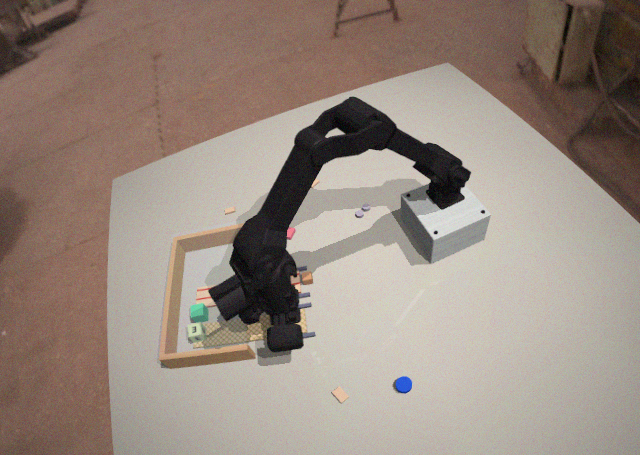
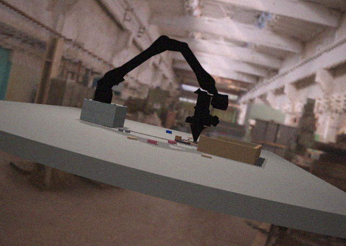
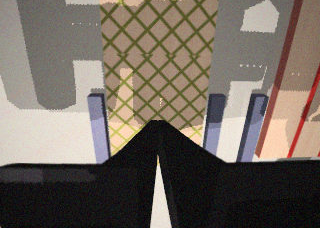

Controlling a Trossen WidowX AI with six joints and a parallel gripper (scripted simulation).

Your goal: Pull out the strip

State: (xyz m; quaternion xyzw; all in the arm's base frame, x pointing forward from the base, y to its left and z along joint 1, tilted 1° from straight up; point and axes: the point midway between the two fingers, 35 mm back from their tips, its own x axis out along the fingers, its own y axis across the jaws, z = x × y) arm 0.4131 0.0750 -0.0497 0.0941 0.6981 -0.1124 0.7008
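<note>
The tan cross-hatched strip is 90 mm ahead of my gripper tip and 30 mm to the right of it. Also, from my gripper tip: tan tile: 30 mm behind, 180 mm to the left; labelled cube: 200 mm ahead, 60 mm to the right, 10 mm above; orange block: 70 mm behind, 80 mm to the right.
</note>
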